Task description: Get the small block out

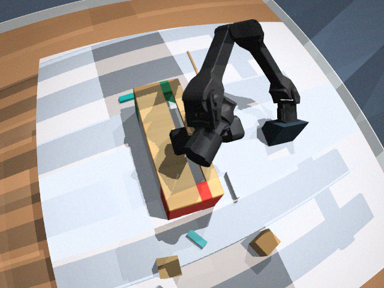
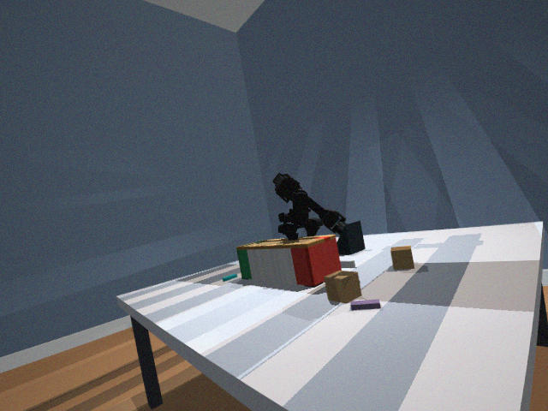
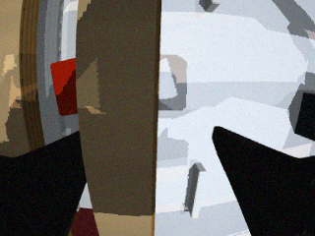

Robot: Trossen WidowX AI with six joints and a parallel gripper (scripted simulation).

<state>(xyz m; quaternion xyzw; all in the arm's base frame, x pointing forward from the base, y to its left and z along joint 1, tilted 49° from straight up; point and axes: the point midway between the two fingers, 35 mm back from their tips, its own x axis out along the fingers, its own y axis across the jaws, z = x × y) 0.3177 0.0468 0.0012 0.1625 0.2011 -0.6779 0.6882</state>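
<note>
The red block is 5 cm ahead of my gripper tip and 3 cm to the right of it. Also, from my gripper tip: teal bar 27 cm to the right, 18 cm ahead, 8 cm below; box 4 cm ahead, 3 cm below, 2 cm to the right; purple bar 39 cm to the left, 20 cm ahead, 8 cm below.
</note>
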